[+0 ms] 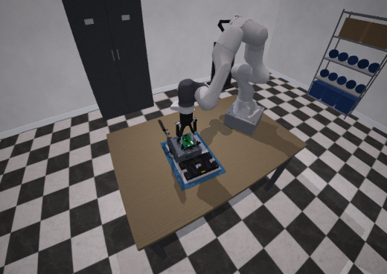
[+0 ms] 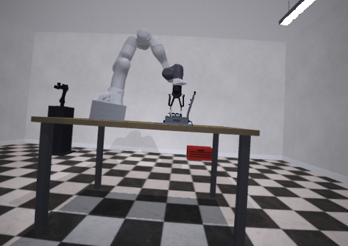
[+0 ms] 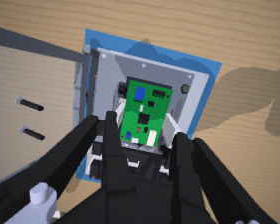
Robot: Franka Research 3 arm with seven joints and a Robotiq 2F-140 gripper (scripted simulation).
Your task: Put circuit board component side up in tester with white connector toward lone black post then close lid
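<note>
Now: the green circuit board 2 cm below my hand. Also, from my hand: tester lid 13 cm ahead, 1 cm to the right, 8 cm above.
</note>
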